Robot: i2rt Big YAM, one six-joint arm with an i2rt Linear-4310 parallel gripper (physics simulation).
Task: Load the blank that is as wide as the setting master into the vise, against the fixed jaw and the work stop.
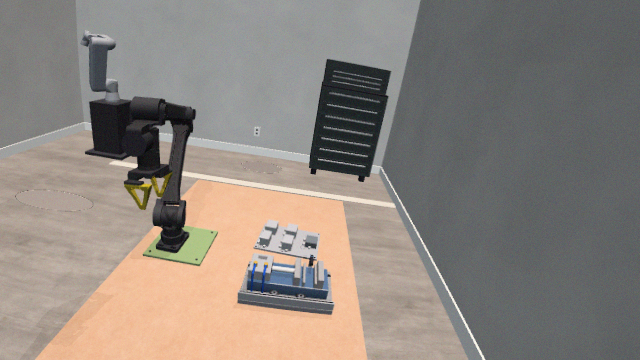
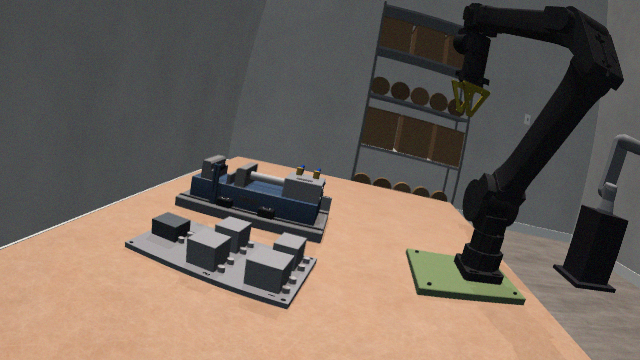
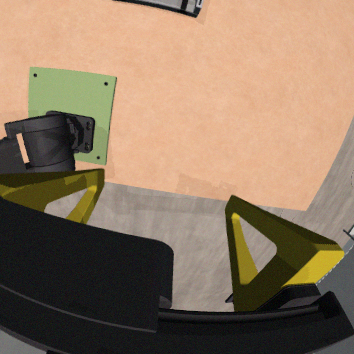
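Pixels of known places: gripper, fingertip midpoint: (image 1: 151, 202) (image 2: 463, 114) (image 3: 167, 189); arm's base at its link origin: (image 1: 173, 242) (image 2: 476, 272) (image 3: 70, 130).
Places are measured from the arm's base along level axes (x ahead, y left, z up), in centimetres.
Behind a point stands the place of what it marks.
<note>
My gripper (image 1: 152, 201) @[x 5.8, y -21.5, z 29.2 cm] (image 2: 466, 114) @[x 5.8, y -21.5, z 29.2 cm] (image 3: 167, 189) @[x 5.8, y -21.5, z 29.2 cm] is open and empty, high above the table's edge, far from the blanks and vise. A grey plate (image 1: 275, 246) @[x 38.7, y 9.1, z -0.3 cm] (image 2: 165, 251) @[x 50.3, y 21.7, z -0.3 cm] carries several light grey blocks, including a large one (image 2: 269, 270) @[x 34.6, y 23.2, z 2.7 cm], and a darker block (image 1: 311, 241) @[x 52.9, y 13.0, z 2.1 cm] (image 2: 171, 226) @[x 51.6, y 17.3, z 2.0 cm] at one end. Which is the setting master I cannot tell. The blue vise (image 1: 287, 288) @[x 46.3, y -17.8, z 3.8 cm] (image 2: 250, 202) @[x 45.5, y -6.8, z 2.6 cm] stands beside the plate, with its fixed jaw (image 1: 320, 275) @[x 56.1, y -14.6, z 8.5 cm] (image 2: 214, 162) @[x 55.1, y -8.9, z 8.1 cm] at the end, its movable jaw (image 1: 298, 272) (image 2: 245, 175) apart from it, and a dark upright stop (image 1: 311, 261) @[x 52.9, y -8.0, z 8.4 cm] (image 2: 216, 182) @[x 52.5, y -4.7, z 5.2 cm] at the side.
The arm stands on a green base plate (image 1: 202, 245) @[x 11.3, y 1.3, z 0.0 cm] (image 2: 435, 282) @[x 10.5, y 9.0, z 0.1 cm] (image 3: 70, 90) @[x 9.4, y 0.8, z 0.0 cm]. Small pegs stand beside the blocks. Blue hoses run at the vise's near end. A dark drawer cabinet (image 1: 350, 120), a shelf rack (image 2: 425, 19) and a second grey arm (image 1: 98, 67) stand beyond the table.
</note>
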